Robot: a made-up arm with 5 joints.
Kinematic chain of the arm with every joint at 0, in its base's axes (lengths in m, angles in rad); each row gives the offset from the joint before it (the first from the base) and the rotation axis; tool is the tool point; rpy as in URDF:
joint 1: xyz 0 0 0.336 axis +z
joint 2: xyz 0 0 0 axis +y
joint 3: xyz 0.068 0 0.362 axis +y
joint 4: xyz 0.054 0 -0.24 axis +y
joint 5: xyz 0.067 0 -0.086 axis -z
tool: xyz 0 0 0 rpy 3.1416 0 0
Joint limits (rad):
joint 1: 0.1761..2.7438
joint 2: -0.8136..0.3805
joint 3: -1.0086..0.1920
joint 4: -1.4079..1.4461
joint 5: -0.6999..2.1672
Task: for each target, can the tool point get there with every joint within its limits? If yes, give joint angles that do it. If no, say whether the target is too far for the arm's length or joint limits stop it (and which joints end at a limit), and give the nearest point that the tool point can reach.
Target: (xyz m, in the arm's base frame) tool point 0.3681 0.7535 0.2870
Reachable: no: too far | nearest point 0.2117 0.4334 0.4411 | short by 0.388 m
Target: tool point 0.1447 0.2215 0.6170
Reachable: yes | joints 0.9922 -0.4029 -0.7949 0.6799 0.8848
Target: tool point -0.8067 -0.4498 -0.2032
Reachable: no: too far | nearest point -0.3133 0.1317 0.3216 | short by 0.926 m
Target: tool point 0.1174 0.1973 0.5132
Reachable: yes | joints 1.0341 -0.3873 -0.3861 0.3377 -0.2575
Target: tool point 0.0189 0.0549 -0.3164
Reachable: no: joint limits stop it (at a limit: joint 2) | nearest point 0.0477 0.1387 0.2955 | short by 0.618 m
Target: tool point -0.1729 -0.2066 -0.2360
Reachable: no: joint limits stop it (at a limit: joint 1, joint 2) | nearest point -0.1387 0.0583 0.2950 | short by 0.594 m
